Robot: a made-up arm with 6 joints. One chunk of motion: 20 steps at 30 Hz.
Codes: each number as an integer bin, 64 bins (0 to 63) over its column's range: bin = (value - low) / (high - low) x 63, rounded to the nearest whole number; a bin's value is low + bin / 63 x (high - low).
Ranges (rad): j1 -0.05..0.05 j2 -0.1..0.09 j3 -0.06..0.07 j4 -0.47..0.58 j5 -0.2..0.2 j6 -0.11..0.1
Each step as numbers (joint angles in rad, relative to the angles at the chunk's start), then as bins.
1 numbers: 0.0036 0.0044 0.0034 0.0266 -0.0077 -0.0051
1 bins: 34 35 31 30 30 31
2 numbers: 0.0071 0.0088 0.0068 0.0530 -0.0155 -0.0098
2 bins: 36 36 32 31 29 30
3 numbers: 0.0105 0.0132 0.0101 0.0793 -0.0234 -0.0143
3 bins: 38 38 34 33 28 29
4 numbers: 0.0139 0.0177 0.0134 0.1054 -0.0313 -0.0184
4 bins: 40 39 36 35 27 27
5 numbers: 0.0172 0.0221 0.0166 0.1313 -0.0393 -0.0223
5 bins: 42 40 37 36 25 26
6 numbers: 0.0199 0.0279 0.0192 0.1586 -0.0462 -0.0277
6 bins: 44 42 38 38 24 25
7 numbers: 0.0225 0.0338 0.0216 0.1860 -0.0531 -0.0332
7 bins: 46 44 40 39 23 23
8 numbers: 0.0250 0.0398 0.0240 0.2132 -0.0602 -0.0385
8 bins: 47 46 41 41 22 21
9 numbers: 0.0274 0.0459 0.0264 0.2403 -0.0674 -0.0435
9 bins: 49 48 42 43 21 20
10 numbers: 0.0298 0.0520 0.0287 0.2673 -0.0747 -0.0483
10 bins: 50 50 43 44 20 19
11 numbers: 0.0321 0.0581 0.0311 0.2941 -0.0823 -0.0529
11 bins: 52 52 44 46 19 17
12 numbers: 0.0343 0.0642 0.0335 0.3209 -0.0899 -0.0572
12 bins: 53 54 45 47 17 16
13 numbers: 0.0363 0.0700 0.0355 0.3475 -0.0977 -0.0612
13 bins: 54 56 46 49 16 15
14 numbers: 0.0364 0.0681 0.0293 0.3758 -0.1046 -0.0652
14 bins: 54 56 43 51 15 13
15 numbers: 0.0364 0.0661 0.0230 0.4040 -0.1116 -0.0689
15 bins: 54 55 40 52 14 12
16 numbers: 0.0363 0.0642 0.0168 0.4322 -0.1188 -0.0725
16 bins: 54 54 37 54 13 11
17 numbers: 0.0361 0.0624 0.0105 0.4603 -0.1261 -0.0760
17 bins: 54 54 34 56 12 10
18 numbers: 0.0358 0.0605 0.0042 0.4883 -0.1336 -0.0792
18 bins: 54 53 31 57 10 9
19 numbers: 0.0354 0.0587 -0.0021 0.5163 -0.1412 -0.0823
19 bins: 54 53 28 59 9 8
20 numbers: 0.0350 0.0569 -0.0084 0.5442 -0.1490 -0.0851
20 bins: 54 52 25 61 8 7
